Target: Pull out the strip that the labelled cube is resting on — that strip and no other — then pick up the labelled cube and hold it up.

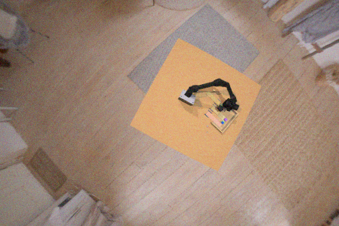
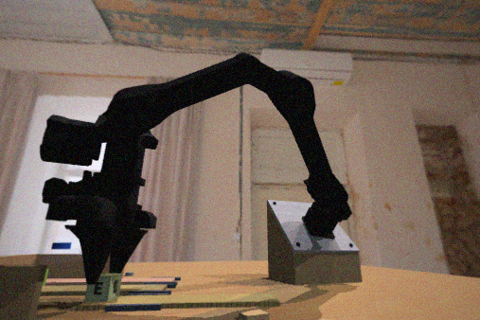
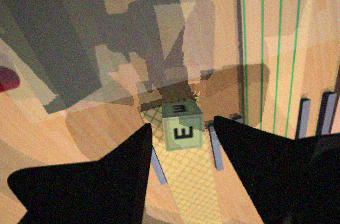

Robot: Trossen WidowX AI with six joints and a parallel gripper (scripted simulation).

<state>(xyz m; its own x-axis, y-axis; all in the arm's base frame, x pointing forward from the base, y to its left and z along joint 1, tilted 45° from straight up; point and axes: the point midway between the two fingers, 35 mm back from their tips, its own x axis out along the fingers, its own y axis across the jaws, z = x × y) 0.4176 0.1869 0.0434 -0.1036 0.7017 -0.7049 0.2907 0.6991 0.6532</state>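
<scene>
Now: the cube 10 mm below my gripper tip. Round my gripper tip: green cross-hatched strip 110 mm behind, 20 mm to the left, 20 mm below.
</scene>
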